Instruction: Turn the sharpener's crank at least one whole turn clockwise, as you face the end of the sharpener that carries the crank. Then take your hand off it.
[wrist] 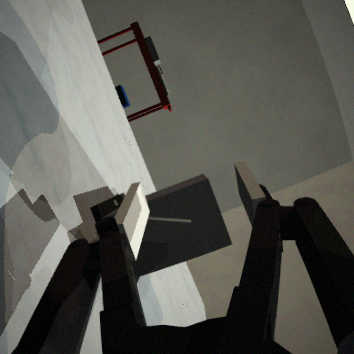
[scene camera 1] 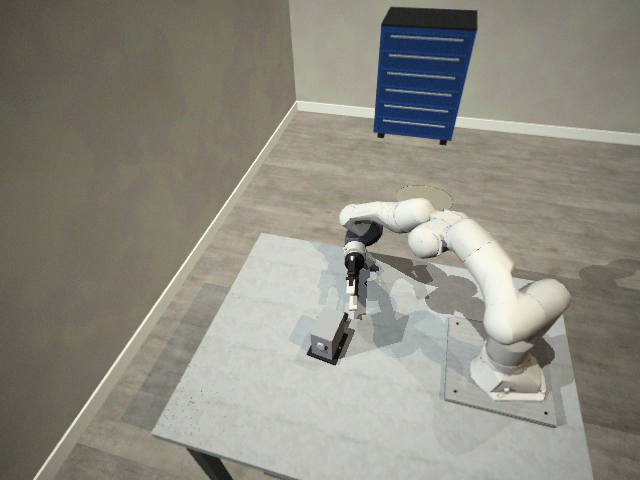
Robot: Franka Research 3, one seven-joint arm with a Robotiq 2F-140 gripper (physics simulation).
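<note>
The sharpener [scene camera 1: 326,330] [wrist: 187,235] is a grey box on a black base [scene camera 1: 322,357] [wrist: 106,207], standing upright on the table. In the scene view a small dark part shows at its far upper right edge, beside the fingers; I cannot tell whether it is the crank. In the wrist view the left finger covers the side of the end face where the crank could be, so its angle is hidden. My gripper [scene camera 1: 352,295] [wrist: 189,187] is partly open with nothing between its fingers. It is at the sharpener's far end, and the end face shows behind the gap between the fingers.
The pale table [scene camera 1: 258,392] carries the arm's mounting plate [scene camera 1: 465,382] at the right. A blue drawer cabinet [scene camera 1: 421,82] stands at the back wall. A dark red frame [wrist: 152,70] shows beyond the table edge in the wrist view, with a small blue object [wrist: 122,96] near it.
</note>
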